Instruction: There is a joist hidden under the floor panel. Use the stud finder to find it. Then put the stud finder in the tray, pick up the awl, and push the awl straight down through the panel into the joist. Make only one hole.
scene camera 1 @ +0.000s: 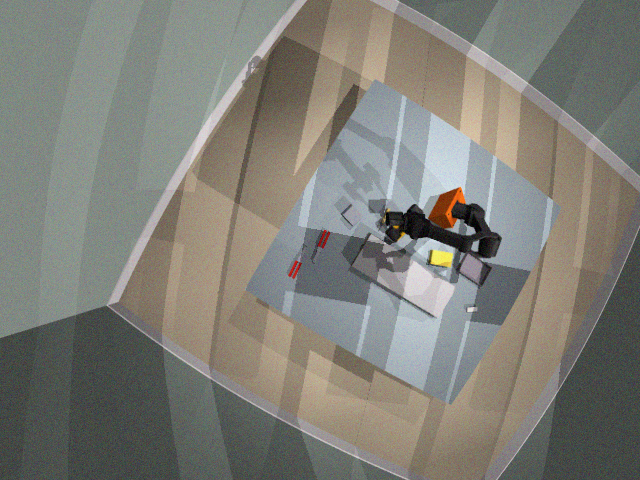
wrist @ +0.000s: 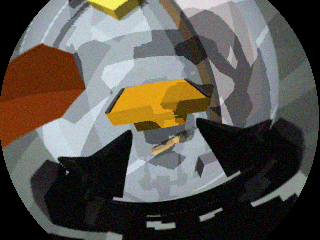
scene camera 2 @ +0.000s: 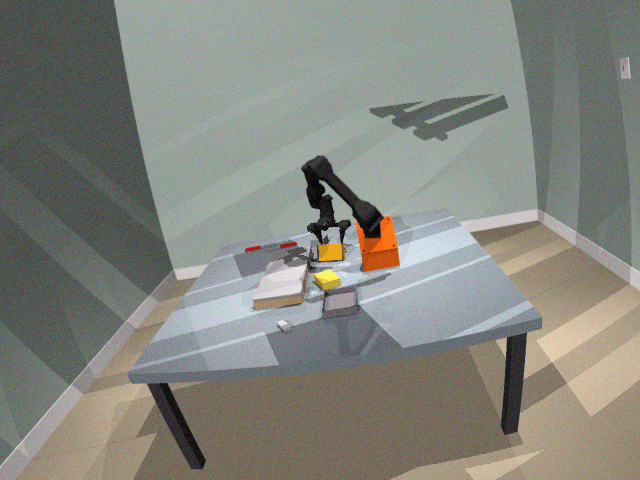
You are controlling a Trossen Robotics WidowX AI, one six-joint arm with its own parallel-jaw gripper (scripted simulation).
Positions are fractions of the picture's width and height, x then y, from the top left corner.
Scene:
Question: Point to a yellow stud finder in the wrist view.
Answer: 0.52,0.43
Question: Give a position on a dark grey tray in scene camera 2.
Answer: At 0.54,0.63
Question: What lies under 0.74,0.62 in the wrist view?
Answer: The gripper.

